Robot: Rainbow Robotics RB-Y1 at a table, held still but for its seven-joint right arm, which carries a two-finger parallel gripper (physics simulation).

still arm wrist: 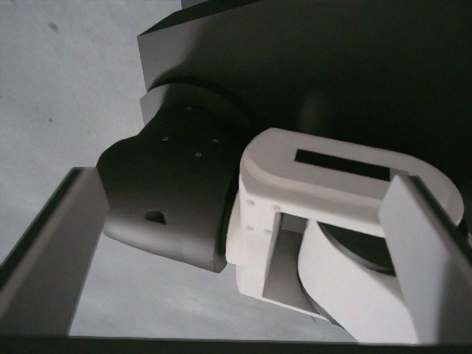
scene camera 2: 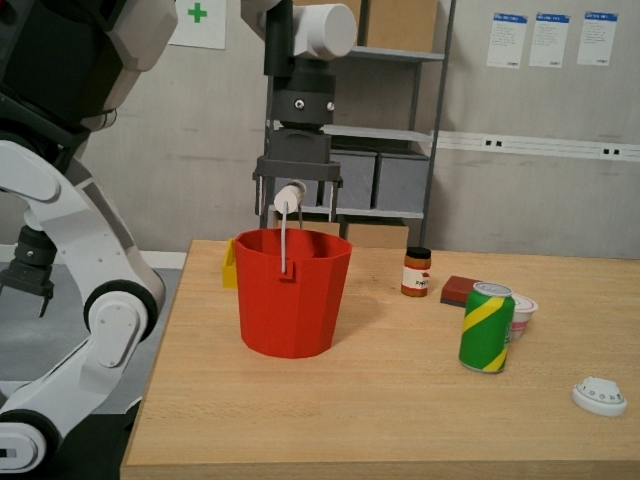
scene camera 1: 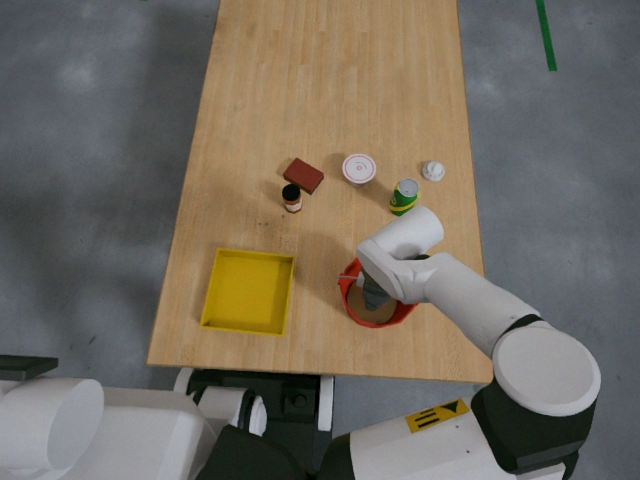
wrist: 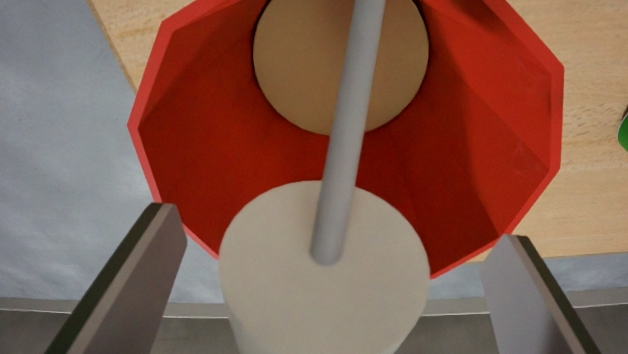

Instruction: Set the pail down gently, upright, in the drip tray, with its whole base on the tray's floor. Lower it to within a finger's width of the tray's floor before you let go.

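Observation:
The red pail (scene camera 1: 404,311) (scene camera 2: 292,310) (wrist: 215,125) stands upright on the table, its wire bail raised. The bail's white handle grip (scene camera 2: 289,197) (wrist: 325,310) lies between the fingers of my gripper (scene camera 2: 295,217) (wrist: 335,222). The gripper is open, pointing down, with a gap between the grip and each finger; its fingertips are above the pail's rim. In scene camera 1 the arm hides part of the pail and the fingers. The drip tray, square and yellow (scene camera 1: 248,294) (scene camera 2: 229,273), lies left of the pail in scene camera 1; the pail mostly hides it in scene camera 2.
A green can (scene camera 1: 403,197) (scene camera 2: 486,328), a white dial (scene camera 1: 433,171) (scene camera 2: 599,396), a lidded cup (scene camera 1: 358,168), a jar (scene camera 1: 292,198) (scene camera 2: 416,272) and a red-brown block (scene camera 1: 303,175) (scene camera 2: 460,290) stand beyond the pail and tray in scene camera 1. The still arm hangs beside the table.

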